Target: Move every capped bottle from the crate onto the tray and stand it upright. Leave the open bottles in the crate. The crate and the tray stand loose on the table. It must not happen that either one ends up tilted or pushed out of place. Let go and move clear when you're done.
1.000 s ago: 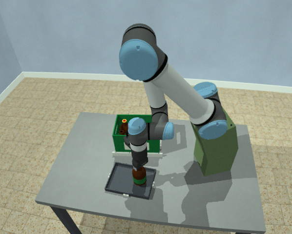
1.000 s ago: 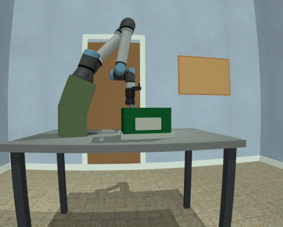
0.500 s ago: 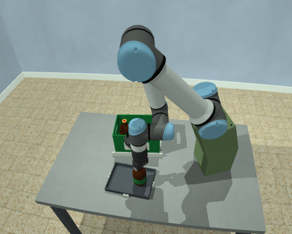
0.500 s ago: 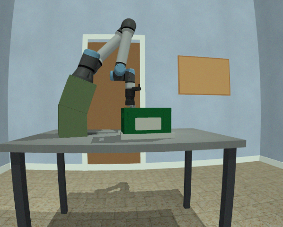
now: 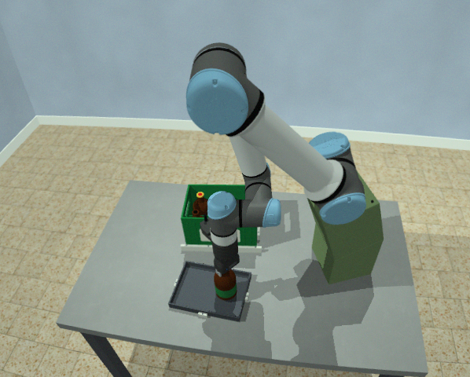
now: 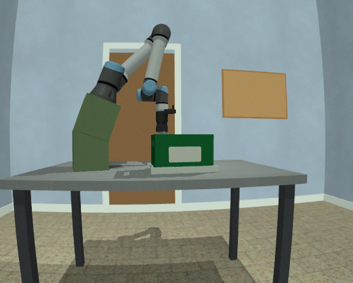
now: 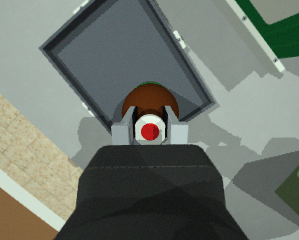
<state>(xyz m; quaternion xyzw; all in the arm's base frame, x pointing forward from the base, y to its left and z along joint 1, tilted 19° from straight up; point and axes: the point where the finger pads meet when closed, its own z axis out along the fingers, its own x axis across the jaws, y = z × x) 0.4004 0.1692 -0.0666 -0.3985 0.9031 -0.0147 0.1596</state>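
Right now the dark grey tray is 14 cm below my hand and 5 cm ahead of it. The rest, counted from my hand: green crate: 29 cm to the right, 7 cm below, 5 cm ahead.
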